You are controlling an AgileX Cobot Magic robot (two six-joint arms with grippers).
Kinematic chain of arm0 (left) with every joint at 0, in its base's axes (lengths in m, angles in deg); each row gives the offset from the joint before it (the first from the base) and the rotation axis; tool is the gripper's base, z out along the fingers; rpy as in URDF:
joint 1: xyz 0 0 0.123 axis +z
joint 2: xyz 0 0 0 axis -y
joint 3: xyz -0.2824 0 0.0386 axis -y
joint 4: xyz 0.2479 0 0.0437 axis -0.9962 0 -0.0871
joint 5: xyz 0 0 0 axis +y
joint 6: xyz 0.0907 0 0.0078 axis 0.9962 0 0.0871
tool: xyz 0 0 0 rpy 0 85 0
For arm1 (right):
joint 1: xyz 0 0 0.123 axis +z
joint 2: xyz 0 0 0 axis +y
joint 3: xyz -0.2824 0 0.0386 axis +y
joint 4: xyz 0.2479 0 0.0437 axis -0.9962 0 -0.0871
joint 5: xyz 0 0 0 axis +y
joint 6: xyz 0.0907 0 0.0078 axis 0.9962 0 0.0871
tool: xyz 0 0 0 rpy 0 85 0
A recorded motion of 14 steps. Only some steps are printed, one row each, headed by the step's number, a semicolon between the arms.
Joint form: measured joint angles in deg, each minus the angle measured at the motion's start. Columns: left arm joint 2, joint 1, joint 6, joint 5, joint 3, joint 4; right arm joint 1, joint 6, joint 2, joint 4, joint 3, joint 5.
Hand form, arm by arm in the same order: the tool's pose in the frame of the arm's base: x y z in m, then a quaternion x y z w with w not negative. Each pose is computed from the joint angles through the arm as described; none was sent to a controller.
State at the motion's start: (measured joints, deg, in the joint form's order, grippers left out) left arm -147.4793 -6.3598 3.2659 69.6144 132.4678 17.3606; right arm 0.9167 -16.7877 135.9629 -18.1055 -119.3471 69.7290
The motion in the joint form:
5: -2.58 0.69 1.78 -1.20 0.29 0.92; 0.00 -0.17 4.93 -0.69 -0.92 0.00
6: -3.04 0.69 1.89 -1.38 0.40 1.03; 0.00 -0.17 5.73 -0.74 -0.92 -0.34
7: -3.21 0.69 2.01 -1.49 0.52 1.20; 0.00 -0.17 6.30 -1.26 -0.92 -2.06
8: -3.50 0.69 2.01 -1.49 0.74 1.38; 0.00 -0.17 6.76 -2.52 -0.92 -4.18
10: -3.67 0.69 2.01 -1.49 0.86 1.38; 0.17 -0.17 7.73 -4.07 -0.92 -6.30
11: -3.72 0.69 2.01 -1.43 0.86 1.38; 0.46 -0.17 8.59 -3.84 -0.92 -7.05
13: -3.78 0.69 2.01 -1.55 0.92 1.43; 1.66 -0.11 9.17 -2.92 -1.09 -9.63
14: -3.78 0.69 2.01 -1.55 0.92 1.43; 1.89 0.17 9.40 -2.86 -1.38 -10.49
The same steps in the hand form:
5: 0.5239 -0.0787 0.1128 0.04579 0.98409 -0.15239 0.07907; 0.4988 0.0355 0.1384 -0.10342 0.98162 0.14825 0.06127
6: 0.5243 -0.0789 0.1092 0.04575 0.98410 -0.15300 0.07775; 0.4996 0.0355 0.1315 -0.10178 0.98196 0.14870 0.05733
7: 0.5247 -0.0791 0.1082 0.04611 0.98384 -0.15425 0.07840; 0.5024 0.0360 0.1269 -0.09706 0.98152 0.15044 0.06753
8: 0.5251 -0.0794 0.1067 0.04554 0.98369 -0.15570 0.07777; 0.5059 0.0373 0.1237 -0.08931 0.98004 0.15718 0.08276
10: 0.5253 -0.0794 0.1056 0.04547 0.98373 -0.15567 0.07734; 0.5093 0.0404 0.1162 -0.08081 0.97829 0.16636 0.09356
11: 0.5252 -0.0794 0.1052 0.04549 0.98380 -0.15568 0.07640; 0.5100 0.0425 0.1086 -0.08167 0.97879 0.16388 0.09184
13: 0.5254 -0.0795 0.1049 0.04519 0.98367 -0.15604 0.07742; 0.5132 0.0515 0.1042 -0.09020 0.97815 0.15344 0.10741
14: 0.5254 -0.0795 0.1049 0.04519 0.98367 -0.15604 0.07742; 0.5150 0.0533 0.1037 -0.08874 0.97772 0.15198 0.11442

